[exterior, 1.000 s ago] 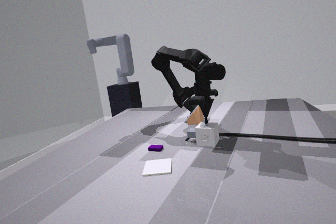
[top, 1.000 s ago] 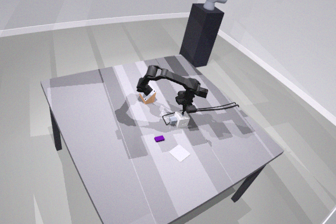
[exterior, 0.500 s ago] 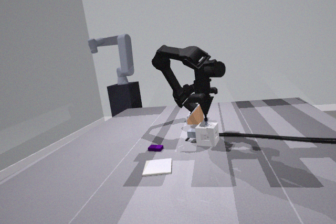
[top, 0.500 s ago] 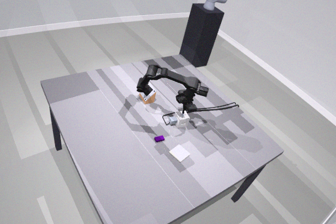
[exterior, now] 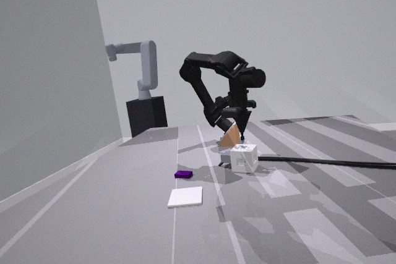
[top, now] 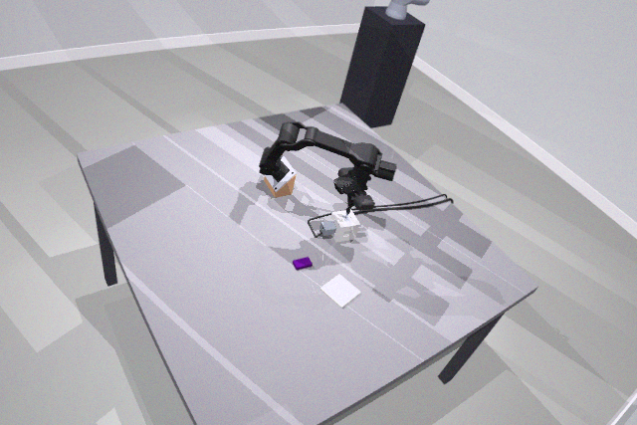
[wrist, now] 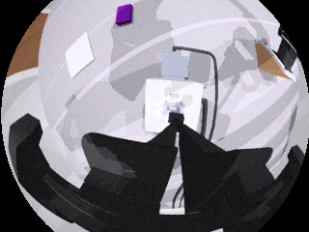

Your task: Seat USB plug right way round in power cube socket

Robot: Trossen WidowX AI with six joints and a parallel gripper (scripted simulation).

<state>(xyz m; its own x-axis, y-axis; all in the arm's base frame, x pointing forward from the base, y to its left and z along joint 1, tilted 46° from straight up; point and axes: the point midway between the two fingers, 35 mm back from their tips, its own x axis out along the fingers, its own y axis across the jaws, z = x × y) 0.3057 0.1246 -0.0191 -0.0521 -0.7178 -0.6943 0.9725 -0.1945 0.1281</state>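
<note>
Right now the small USB plug is 20 mm below my gripper tip. Also, from my gripper tip: USB socket 60 mm below; purple block 210 mm to the right, 120 mm below, 70 mm ahead; flat white tile 220 mm ahead, 150 mm to the right, 130 mm below.
</note>
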